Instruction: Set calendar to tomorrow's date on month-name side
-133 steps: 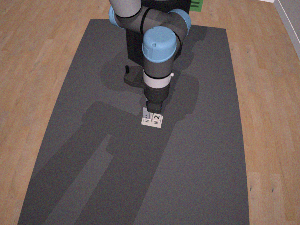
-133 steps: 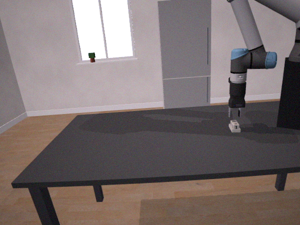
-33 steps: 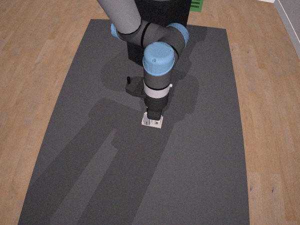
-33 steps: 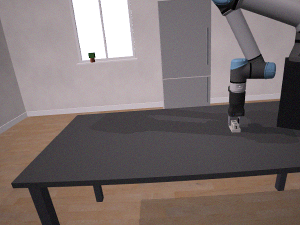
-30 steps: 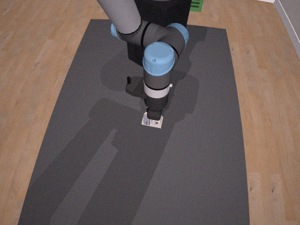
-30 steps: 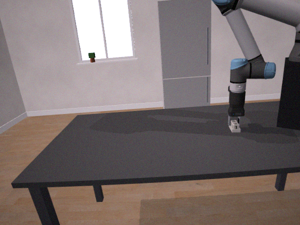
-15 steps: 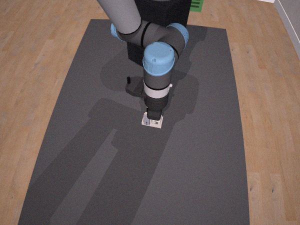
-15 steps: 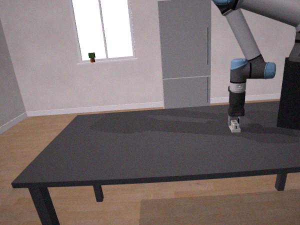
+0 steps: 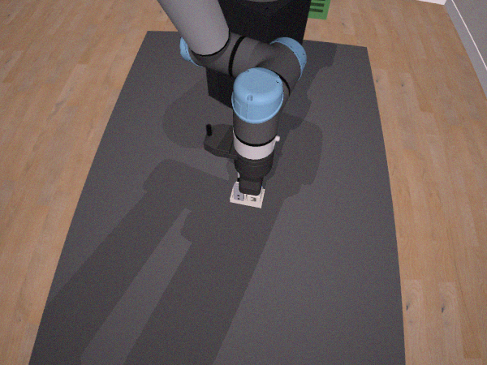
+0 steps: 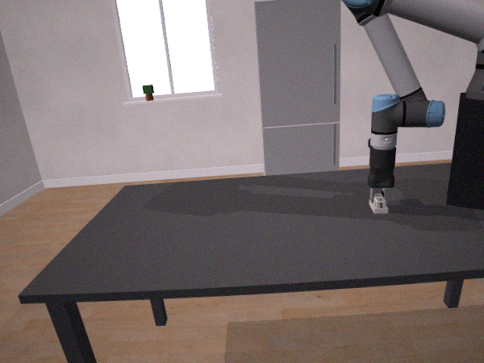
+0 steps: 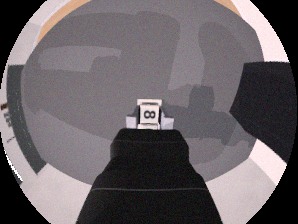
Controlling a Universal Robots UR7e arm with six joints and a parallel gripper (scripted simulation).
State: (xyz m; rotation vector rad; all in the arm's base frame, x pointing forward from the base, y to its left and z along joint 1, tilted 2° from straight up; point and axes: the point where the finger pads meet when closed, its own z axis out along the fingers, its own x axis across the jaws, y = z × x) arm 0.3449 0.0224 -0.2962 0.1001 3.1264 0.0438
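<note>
Right now the white calendar tray is 2 cm to the left of my hand and 3 cm below it.
</note>
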